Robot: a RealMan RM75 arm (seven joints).
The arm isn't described. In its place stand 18 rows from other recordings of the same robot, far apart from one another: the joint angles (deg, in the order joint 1, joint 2, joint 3, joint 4, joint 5, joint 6, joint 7), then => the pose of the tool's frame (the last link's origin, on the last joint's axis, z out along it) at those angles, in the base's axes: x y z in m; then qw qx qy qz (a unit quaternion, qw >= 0).
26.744 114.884 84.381 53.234 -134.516 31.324 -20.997 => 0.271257 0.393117 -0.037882 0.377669 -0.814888 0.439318 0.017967
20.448 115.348 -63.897 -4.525 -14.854 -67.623 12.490 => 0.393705 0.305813 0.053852 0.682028 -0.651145 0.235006 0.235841
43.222 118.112 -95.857 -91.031 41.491 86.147 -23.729 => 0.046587 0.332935 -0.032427 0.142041 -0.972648 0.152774 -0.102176
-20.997 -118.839 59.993 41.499 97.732 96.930 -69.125 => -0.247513 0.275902 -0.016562 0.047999 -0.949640 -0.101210 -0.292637
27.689 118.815 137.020 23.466 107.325 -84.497 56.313 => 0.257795 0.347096 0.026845 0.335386 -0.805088 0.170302 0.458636
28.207 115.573 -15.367 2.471 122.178 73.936 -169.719 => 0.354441 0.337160 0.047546 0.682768 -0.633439 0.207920 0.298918
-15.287 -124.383 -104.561 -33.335 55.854 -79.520 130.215 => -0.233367 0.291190 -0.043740 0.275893 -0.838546 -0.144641 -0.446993
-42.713 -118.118 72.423 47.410 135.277 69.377 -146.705 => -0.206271 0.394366 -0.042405 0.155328 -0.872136 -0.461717 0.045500
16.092 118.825 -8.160 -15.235 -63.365 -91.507 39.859 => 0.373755 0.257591 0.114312 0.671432 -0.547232 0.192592 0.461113
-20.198 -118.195 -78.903 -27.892 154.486 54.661 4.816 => -0.305858 0.364328 0.025095 0.678879 -0.660089 -0.172879 -0.271142
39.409 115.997 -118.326 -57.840 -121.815 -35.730 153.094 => 0.142760 0.361824 -0.128926 0.200681 -0.945834 0.255191 -0.001911
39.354 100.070 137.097 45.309 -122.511 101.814 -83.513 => 0.241441 0.376675 0.138585 0.105664 -0.972764 0.190719 0.078684
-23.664 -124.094 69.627 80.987 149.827 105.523 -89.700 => -0.231355 0.281984 0.004801 0.028853 0.981684 0.003937 -0.188280
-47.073 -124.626 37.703 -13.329 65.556 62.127 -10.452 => -0.208745 0.347662 -0.131771 0.375354 -0.867181 -0.151371 -0.290160
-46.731 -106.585 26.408 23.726 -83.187 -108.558 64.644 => -0.163371 0.383917 0.108866 0.073168 0.806682 0.337502 0.479586
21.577 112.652 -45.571 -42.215 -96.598 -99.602 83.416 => 0.273587 0.301051 0.064607 0.129149 -0.912536 0.210239 0.326187
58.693 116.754 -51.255 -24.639 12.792 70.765 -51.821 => 0.238275 0.408248 -0.033298 0.134912 -0.897106 0.342452 -0.244388
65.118 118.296 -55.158 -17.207 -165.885 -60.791 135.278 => 0.207626 0.423880 -0.063871 0.174957 -0.895632 0.334165 -0.235727
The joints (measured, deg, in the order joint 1, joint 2, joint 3, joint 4, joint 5, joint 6, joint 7), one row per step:
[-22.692 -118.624 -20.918 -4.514 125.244 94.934 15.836]
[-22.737 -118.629 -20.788 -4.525 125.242 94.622 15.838]
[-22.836 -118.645 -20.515 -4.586 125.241 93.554 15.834]
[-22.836 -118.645 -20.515 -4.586 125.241 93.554 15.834]
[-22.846 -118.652 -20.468 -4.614 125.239 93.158 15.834]
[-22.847 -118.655 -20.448 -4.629 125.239 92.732 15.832]
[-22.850 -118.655 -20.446 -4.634 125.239 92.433 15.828]
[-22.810 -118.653 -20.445 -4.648 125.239 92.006 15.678]
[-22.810 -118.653 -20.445 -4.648 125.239 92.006 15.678]
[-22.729 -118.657 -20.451 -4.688 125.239 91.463 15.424]
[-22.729 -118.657 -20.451 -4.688 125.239 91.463 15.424]
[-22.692 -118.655 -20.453 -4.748 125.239 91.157 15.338]
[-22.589 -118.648 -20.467 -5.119 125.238 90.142 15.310]
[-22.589 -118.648 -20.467 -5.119 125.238 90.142 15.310]
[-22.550 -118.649 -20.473 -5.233 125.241 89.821 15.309]
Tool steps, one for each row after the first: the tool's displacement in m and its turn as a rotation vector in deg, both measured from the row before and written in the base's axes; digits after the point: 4 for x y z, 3 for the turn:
[-0.0002 0.0004 -0.0008 -0.226 0.165 0.145]
[-0.0010 0.0012 -0.0023 -0.648 0.482 0.624]
[0.0000 0.0000 0.0000 0.000 0.000 0.000]
[-0.0005 0.0004 -0.0008 -0.196 0.156 0.283]
[-0.0007 0.0004 -0.0007 -0.183 0.175 0.332]
[-0.0005 0.0003 -0.0004 -0.119 0.124 0.239]
[-0.0010 0.0002 -0.0006 -0.248 0.054 0.410]
[0.0000 0.0000 0.0000 0.000 0.000 0.000]
[-0.0013 0.0001 -0.0008 -0.351 -0.013 0.560]
[0.0000 0.0000 0.0000 0.000 0.000 0.000]
[-0.0006 0.0001 -0.0005 -0.173 0.009 0.285]
[-0.0012 0.0004 -0.0021 -0.467 0.078 0.826]
[0.0000 0.0000 0.0000 0.000 0.000 0.000]
[-0.0004 0.0001 -0.0007 -0.146 0.032 0.266]

